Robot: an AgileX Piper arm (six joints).
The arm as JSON. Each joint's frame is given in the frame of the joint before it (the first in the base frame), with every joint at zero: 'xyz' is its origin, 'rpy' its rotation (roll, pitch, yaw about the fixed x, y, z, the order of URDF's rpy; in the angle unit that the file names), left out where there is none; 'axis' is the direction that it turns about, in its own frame. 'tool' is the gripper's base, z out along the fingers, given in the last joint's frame.
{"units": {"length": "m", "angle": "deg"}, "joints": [
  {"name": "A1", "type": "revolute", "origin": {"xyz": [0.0, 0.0, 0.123]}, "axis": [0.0, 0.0, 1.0]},
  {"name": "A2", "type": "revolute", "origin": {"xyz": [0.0, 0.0, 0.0]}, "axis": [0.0, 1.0, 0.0]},
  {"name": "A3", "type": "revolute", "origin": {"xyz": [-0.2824, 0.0, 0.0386]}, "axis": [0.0, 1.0, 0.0]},
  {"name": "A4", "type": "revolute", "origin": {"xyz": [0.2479, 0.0, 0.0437]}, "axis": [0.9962, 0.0, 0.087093]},
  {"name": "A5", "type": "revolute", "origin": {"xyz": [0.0, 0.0, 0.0]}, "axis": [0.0, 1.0, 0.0]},
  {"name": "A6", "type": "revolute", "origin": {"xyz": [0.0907, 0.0, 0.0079]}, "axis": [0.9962, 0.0, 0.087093]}
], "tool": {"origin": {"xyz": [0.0, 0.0, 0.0], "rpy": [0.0, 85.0, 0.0]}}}
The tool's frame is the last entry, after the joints.
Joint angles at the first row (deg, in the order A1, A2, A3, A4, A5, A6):
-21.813 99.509 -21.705 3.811 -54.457 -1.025
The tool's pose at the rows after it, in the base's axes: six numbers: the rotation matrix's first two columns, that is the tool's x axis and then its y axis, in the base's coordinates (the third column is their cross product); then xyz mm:
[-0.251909 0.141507 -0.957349 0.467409 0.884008 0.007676 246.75 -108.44 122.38]
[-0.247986 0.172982 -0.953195 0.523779 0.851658 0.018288 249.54 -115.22 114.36]
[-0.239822 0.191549 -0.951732 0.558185 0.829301 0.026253 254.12 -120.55 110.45]
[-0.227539 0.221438 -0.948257 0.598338 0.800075 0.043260 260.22 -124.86 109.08]
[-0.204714 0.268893 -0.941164 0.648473 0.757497 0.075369 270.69 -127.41 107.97]
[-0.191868 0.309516 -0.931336 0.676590 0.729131 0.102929 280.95 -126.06 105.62]
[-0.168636 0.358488 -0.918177 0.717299 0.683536 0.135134 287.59 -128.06 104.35]
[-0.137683 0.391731 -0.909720 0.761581 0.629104 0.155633 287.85 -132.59 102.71]
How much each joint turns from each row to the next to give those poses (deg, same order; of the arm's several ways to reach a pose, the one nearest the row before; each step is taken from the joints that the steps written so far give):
0.000 4.275 -0.112 2.721 -5.798 -0.051
-0.001 2.607 -1.234 3.779 -0.691 0.001
0.002 1.631 -1.536 2.399 0.060 0.000
0.533 0.882 -1.939 3.513 1.390 0.001
1.520 1.050 -2.935 5.573 2.328 0.000
1.701 1.131 -2.533 4.257 2.133 0.000
0.809 0.686 -2.224 4.679 2.292 -0.054
-0.001 0.541 -1.038 4.322 0.615 -0.215

